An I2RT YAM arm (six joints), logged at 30 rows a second.
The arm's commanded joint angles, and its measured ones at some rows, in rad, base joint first. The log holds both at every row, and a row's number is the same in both.
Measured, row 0:
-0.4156, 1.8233, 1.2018, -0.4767, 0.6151, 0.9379
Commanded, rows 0 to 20:
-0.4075, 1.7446, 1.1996, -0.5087, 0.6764, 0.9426
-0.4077, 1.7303, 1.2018, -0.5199, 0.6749, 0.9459
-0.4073, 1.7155, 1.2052, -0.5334, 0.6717, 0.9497
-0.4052, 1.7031, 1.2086, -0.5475, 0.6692, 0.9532
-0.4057, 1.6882, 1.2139, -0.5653, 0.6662, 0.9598
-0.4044, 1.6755, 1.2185, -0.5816, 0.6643, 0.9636
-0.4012, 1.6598, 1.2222, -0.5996, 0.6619, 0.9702
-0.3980, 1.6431, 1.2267, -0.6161, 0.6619, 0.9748
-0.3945, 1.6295, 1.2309, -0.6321, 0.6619, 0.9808
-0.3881, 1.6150, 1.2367, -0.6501, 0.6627, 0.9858
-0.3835, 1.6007, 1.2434, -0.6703, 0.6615, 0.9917
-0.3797, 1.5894, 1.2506, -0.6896, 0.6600, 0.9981
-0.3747, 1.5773, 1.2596, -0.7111, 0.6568, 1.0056
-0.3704, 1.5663, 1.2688, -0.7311, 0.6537, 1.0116
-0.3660, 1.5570, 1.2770, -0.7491, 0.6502, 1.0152
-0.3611, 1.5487, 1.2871, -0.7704, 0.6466, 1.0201
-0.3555, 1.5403, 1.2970, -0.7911, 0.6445, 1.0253
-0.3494, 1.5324, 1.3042, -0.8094, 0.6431, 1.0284
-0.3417, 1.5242, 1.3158, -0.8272, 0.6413, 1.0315
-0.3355, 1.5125, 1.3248, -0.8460, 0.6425, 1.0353
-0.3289, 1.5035, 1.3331, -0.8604, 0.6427, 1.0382
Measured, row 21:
-0.3489, 1.5433, 1.2919, -0.7723, 0.6258, 1.0061
